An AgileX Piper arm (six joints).
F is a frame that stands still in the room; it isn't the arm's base.
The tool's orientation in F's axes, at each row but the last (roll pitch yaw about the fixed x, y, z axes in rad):
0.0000 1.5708 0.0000
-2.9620 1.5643 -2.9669
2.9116 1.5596 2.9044
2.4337 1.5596 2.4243
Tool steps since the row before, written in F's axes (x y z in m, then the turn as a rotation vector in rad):
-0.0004 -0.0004 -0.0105 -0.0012 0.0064 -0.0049
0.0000 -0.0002 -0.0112 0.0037 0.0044 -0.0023
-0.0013 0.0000 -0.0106 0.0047 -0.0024 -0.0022
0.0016 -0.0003 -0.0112 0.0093 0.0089 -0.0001
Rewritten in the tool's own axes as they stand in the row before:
0.0105 -0.0004 -0.0004 0.0049 0.0064 -0.0012
0.0112 -0.0002 0.0001 0.0023 0.0044 0.0037
0.0106 0.0000 -0.0012 0.0021 -0.0024 0.0047
0.0112 -0.0004 0.0017 0.0001 0.0090 0.0092

